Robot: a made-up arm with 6 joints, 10 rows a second.
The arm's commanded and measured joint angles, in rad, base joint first. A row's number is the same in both.
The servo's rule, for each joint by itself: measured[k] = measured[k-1] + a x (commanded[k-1-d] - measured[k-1]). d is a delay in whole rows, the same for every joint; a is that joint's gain. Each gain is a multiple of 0.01, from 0.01 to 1. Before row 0 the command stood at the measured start. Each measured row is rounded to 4 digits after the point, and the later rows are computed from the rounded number. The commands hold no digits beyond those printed.
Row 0, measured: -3.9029 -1.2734 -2.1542 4.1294 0.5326 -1.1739
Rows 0 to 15, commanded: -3.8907 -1.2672 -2.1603 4.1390 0.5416 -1.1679; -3.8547 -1.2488 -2.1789 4.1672 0.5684 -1.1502; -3.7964 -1.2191 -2.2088 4.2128 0.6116 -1.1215; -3.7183 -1.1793 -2.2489 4.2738 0.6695 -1.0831; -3.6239 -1.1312 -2.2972 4.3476 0.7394 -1.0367; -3.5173 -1.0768 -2.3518 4.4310 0.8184 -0.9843; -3.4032 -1.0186 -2.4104 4.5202 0.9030 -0.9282; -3.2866 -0.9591 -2.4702 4.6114 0.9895 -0.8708; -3.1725 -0.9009 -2.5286 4.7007 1.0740 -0.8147; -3.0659 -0.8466 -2.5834 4.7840 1.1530 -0.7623; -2.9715 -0.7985 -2.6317 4.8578 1.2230 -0.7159; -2.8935 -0.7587 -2.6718 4.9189 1.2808 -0.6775; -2.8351 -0.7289 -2.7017 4.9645 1.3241 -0.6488; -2.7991 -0.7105 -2.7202 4.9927 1.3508 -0.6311; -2.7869 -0.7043 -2.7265 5.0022 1.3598 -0.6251; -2.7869 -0.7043 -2.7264 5.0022 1.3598 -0.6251
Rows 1 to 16, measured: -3.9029 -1.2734 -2.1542 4.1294 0.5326 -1.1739; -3.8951 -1.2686 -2.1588 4.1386 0.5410 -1.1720; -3.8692 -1.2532 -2.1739 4.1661 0.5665 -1.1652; -3.8226 -1.2266 -2.2001 4.2109 0.6084 -1.1517; -3.7558 -1.1897 -2.2367 4.2713 0.6652 -1.1304; -3.6714 -1.1441 -2.2821 4.3445 0.7342 -1.1014; -3.5728 -1.0916 -2.3344 4.4275 0.8125 -1.0651; -3.4643 -1.0347 -2.3914 4.5165 0.8967 -1.0227; -3.3506 -0.9757 -2.4505 4.6076 0.9830 -0.9756; -3.2366 -0.9174 -2.5091 4.6970 1.0676 -0.9257; -3.1274 -0.8622 -2.5648 4.7805 1.1470 -0.8750; -3.0276 -0.8125 -2.6150 4.8547 1.2177 -0.8257; -2.9418 -0.7705 -2.6576 4.9163 1.2764 -0.7798; -2.8735 -0.7381 -2.6907 4.9626 1.3208 -0.7392; -2.8259 -0.7166 -2.7128 4.9915 1.3487 -0.7057; -2.8009 -0.7070 -2.7231 5.0018 1.3590 -0.6807
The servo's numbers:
d 1
a 0.64 0.78 0.75 0.96 0.93 0.31

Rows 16 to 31, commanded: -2.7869 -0.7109 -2.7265 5.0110 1.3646 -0.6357; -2.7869 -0.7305 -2.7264 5.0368 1.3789 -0.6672; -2.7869 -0.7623 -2.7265 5.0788 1.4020 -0.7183; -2.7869 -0.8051 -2.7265 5.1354 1.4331 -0.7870; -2.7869 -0.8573 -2.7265 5.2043 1.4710 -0.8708; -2.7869 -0.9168 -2.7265 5.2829 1.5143 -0.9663; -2.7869 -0.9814 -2.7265 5.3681 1.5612 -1.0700; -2.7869 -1.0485 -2.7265 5.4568 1.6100 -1.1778; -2.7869 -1.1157 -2.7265 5.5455 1.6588 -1.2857; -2.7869 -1.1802 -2.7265 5.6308 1.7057 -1.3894; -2.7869 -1.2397 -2.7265 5.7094 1.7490 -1.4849; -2.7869 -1.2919 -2.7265 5.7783 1.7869 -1.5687; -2.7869 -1.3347 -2.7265 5.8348 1.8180 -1.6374; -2.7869 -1.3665 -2.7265 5.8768 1.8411 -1.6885; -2.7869 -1.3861 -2.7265 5.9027 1.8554 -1.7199; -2.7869 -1.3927 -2.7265 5.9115 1.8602 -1.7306
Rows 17 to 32, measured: -2.7919 -0.7049 -2.7256 5.0022 1.3597 -0.6635; -2.7887 -0.7096 -2.7263 5.0106 1.3643 -0.6549; -2.7875 -0.7259 -2.7264 5.0358 1.3779 -0.6587; -2.7871 -0.7543 -2.7265 5.0771 1.4003 -0.6772; -2.7870 -0.7939 -2.7265 5.1331 1.4308 -0.7112; -2.7869 -0.8434 -2.7265 5.2015 1.4682 -0.7607; -2.7869 -0.9007 -2.7265 5.2796 1.5111 -0.8244; -2.7869 -0.9636 -2.7265 5.3646 1.5577 -0.9005; -2.7869 -1.0298 -2.7265 5.4531 1.6063 -0.9865; -2.7869 -1.0968 -2.7265 5.5418 1.6551 -1.0793; -2.7869 -1.1619 -2.7265 5.6272 1.7022 -1.1754; -2.7869 -1.2226 -2.7265 5.7061 1.7457 -1.2713; -2.7869 -1.2767 -2.7265 5.7754 1.7840 -1.3635; -2.7869 -1.3219 -2.7265 5.8324 1.8156 -1.4484; -2.7869 -1.3567 -2.7265 5.8750 1.8393 -1.5228; -2.7869 -1.3796 -2.7265 5.9016 1.8543 -1.5839
